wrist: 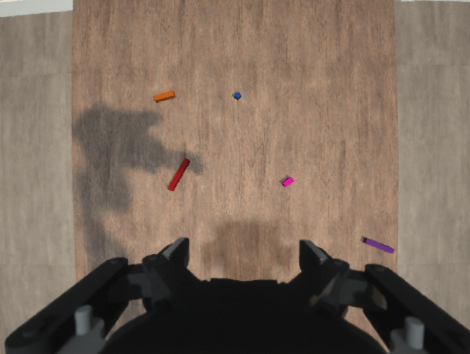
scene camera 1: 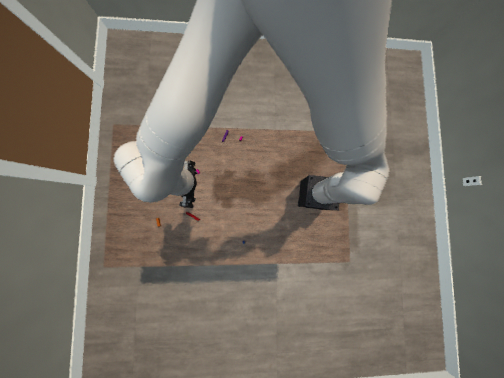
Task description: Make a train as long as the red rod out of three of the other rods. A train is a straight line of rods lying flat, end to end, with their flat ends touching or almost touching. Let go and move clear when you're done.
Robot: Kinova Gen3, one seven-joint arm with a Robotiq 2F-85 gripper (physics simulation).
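Frame: origin at the arm's base, x back, y right, z up, level; metres.
Where they show: gripper, fingertip midpoint: [wrist: 243, 251]; arm's base, origin of the base link: [scene camera 1: 323, 192].
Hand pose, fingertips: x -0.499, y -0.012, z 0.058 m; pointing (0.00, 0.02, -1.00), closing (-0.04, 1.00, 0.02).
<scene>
Things, the pixels of their top centre, and the offset from my fingertips. Level surfaces: height alone.
- red rod, middle of its top: [wrist: 178, 174] [scene camera 1: 192, 216] dx -0.054, dy -0.126, dz -0.230 m
- orange rod, middle of its top: [wrist: 163, 95] [scene camera 1: 158, 222] dx -0.209, dy -0.162, dz -0.230 m
- purple rod, middle of its top: [wrist: 380, 246] [scene camera 1: 225, 135] dx +0.071, dy +0.279, dz -0.230 m
- tiny blue rod, middle of its top: [wrist: 237, 94] dx -0.215, dy -0.016, dz -0.230 m
- tiny blue piece, middle of its top: [scene camera 1: 243, 242] dx +0.196, dy -0.237, dz -0.230 m
- brown table top, its level: dz -0.240 m
My gripper [scene camera 1: 190, 184] [wrist: 243, 251] is open, high above the table, with no rod between its fingers. A red rod [scene camera 1: 193, 216] [wrist: 178, 174] lies slanted, with an orange rod [scene camera 1: 158, 222] [wrist: 164, 96] apart from it. A short magenta rod [scene camera 1: 198, 171] [wrist: 288, 181] lies beside the gripper in the scene view. A purple rod [scene camera 1: 225, 136] [wrist: 378, 245] lies near the table's edge, with another short magenta rod [scene camera 1: 241, 138] near it. A tiny blue rod [wrist: 237, 95] shows in the wrist view; another tiny blue piece [scene camera 1: 243, 242] shows in the scene view. The rods lie apart.
The black robot base [scene camera 1: 306, 192] stands on the right part of the brown table top [scene camera 1: 300, 245] [wrist: 320, 60]. The white arm covers part of the table's left and back in the scene view. Arm shadows fall near the red rod.
</scene>
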